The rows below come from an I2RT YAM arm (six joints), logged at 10 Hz.
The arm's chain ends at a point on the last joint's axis. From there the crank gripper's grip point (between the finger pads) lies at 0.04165 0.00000 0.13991 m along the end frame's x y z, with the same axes.
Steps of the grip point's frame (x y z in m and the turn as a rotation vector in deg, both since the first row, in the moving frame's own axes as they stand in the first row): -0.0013, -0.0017, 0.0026, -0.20, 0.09, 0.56; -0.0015, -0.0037, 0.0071, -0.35, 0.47, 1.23; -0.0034, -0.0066, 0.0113, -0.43, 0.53, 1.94; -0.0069, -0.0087, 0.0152, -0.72, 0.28, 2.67; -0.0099, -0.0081, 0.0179, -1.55, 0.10, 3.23; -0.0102, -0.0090, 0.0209, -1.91, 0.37, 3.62; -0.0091, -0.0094, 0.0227, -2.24, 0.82, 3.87; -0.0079, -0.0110, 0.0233, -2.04, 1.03, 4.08; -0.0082, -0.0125, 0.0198, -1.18, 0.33, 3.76; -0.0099, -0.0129, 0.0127, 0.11, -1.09, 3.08; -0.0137, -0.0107, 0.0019, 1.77, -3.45, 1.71
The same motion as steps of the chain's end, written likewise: -0.0015, -0.0026, 0.0027, -0.20, 0.09, 0.56; -0.0026, -0.0055, 0.0075, -0.35, 0.47, 1.23; -0.0047, -0.0091, 0.0117, -0.43, 0.53, 1.94; -0.0075, -0.0124, 0.0154, -0.72, 0.28, 2.67; -0.0100, -0.0142, 0.0181, -1.55, 0.10, 3.23; -0.0109, -0.0163, 0.0213, -1.91, 0.37, 3.62; -0.0108, -0.0177, 0.0235, -2.24, 0.82, 3.87; -0.0101, -0.0190, 0.0242, -2.04, 1.03, 4.08; -0.0088, -0.0181, 0.0201, -1.18, 0.33, 3.76; -0.0072, -0.0148, 0.0119, 0.11, -1.09, 3.08; -0.0053, -0.0075, -0.0003, 1.77, -3.45, 1.71
